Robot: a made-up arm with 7 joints.
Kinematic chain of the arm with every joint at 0, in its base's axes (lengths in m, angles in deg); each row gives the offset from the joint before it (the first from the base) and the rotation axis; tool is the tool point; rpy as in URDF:
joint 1: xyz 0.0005 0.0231 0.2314 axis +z
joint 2: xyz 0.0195 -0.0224 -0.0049 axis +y
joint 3: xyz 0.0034 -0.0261 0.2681 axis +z
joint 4: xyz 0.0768 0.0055 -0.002 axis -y
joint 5: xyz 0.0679 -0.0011 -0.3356 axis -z
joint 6: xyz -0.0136 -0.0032 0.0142 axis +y
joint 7: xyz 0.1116 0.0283 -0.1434 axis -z
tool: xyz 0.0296 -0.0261 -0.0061 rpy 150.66 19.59 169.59
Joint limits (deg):
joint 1: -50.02..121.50
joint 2: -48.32..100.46
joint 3: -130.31..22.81
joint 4: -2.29..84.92
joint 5: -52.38..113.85
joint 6: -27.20..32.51
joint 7: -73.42..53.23
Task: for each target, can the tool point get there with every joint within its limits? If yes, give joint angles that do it. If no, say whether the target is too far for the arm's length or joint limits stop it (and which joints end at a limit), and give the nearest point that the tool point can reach.
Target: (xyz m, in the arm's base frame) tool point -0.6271 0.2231 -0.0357
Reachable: no: joint limits stop it (at a limit: joint 1, joint 2, joint 3) | nearest point -0.5813 0.1592 0.0545 | short by 0.120 m
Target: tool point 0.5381 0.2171 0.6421
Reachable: yes | joints 65.50 -4.87 -47.97 74.62 -11.37 -17.60 -41.57
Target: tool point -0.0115 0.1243 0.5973
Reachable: no: joint limits stop it (at a limit: joint 1, joint 2, joint 3, joint 6) | nearest point 0.1156 0.1132 0.5550 | short by 0.134 m
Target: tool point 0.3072 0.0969 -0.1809
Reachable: yes | joints 11.24 53.75 1.20 38.18 -31.02 1.14 27.44
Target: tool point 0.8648 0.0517 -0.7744
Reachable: no: too far | nearest point 0.5025 0.0397 -0.3243 | short by 0.578 m
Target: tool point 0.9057 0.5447 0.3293
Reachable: no: too far | nearest point 0.6579 0.4019 0.3002 | short by 0.288 m
